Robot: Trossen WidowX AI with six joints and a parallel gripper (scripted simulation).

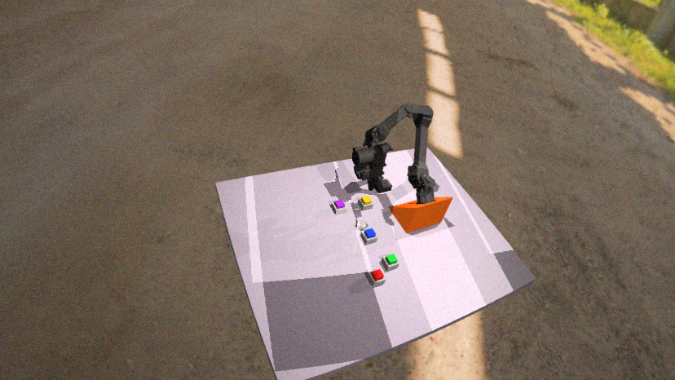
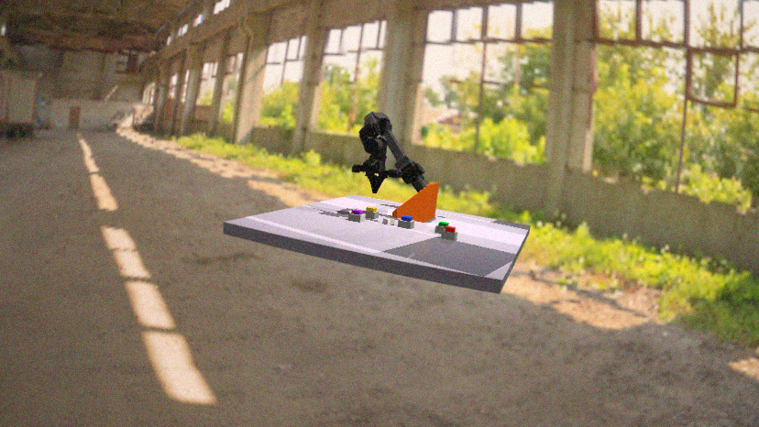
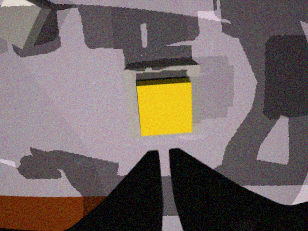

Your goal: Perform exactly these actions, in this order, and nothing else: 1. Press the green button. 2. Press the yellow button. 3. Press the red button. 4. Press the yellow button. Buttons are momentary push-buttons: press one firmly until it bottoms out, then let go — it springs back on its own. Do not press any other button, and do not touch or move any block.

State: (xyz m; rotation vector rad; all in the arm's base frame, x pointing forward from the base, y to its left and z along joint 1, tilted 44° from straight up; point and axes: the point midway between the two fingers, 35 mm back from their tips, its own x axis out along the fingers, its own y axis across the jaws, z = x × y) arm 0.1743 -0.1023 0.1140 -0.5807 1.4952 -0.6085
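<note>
Right now the red button is 34 cm to the left of my gripper tip, 14 cm ahead of it and 6 cm below it. Round my gripper tip: yellow button: 6 cm below; then blue button: 16 cm to the left, 7 cm ahead, 6 cm below; then purple button: 12 cm ahead, 6 cm below, 2 cm to the right.
</note>
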